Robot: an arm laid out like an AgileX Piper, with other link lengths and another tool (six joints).
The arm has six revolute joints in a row. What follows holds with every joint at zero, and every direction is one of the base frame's. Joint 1 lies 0.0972 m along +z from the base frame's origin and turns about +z. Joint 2 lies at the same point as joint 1 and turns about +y. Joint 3 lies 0.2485 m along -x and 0.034 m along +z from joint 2 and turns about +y. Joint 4 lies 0.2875 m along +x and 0.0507 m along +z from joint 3 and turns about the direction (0.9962, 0, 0.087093). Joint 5 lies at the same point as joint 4 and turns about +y. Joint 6 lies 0.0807 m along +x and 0.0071 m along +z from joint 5 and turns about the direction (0.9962, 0, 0.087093). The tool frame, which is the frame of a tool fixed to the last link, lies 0.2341 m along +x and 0.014 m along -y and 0.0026 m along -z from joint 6; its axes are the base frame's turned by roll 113.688, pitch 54.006 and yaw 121.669 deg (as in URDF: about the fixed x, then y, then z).
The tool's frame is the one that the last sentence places.
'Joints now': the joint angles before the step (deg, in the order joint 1, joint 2, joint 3, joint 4, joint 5, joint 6). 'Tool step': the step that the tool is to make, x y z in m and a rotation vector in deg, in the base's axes. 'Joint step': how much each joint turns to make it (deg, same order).
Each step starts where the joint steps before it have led.
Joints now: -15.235 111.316 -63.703 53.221 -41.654 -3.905
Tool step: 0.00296 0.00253 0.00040 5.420 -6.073 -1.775
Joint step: 0.001 0.000 0.000 0.001 -0.001 8.331
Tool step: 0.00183 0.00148 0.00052 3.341 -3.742 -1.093
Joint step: -0.001 -0.001 0.000 -0.001 0.002 5.134
